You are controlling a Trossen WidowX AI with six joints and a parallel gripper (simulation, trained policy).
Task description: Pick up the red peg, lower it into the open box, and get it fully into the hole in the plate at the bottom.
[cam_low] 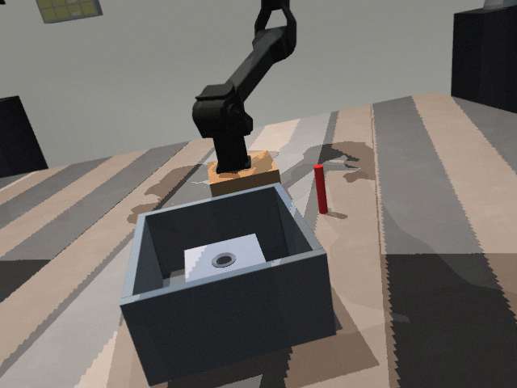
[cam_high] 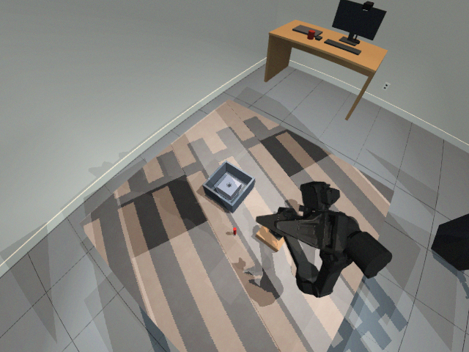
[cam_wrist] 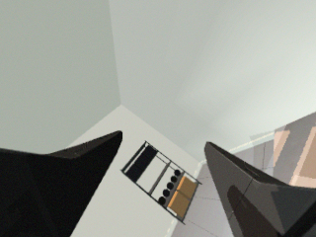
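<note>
Right now my gripper tip is 560 mm above the red peg, 140 mm short of it and 50 mm to the left of it. The rest, counted from my gripper tip: box 580 mm below, 330 mm ahead, 190 mm to the right.
</note>
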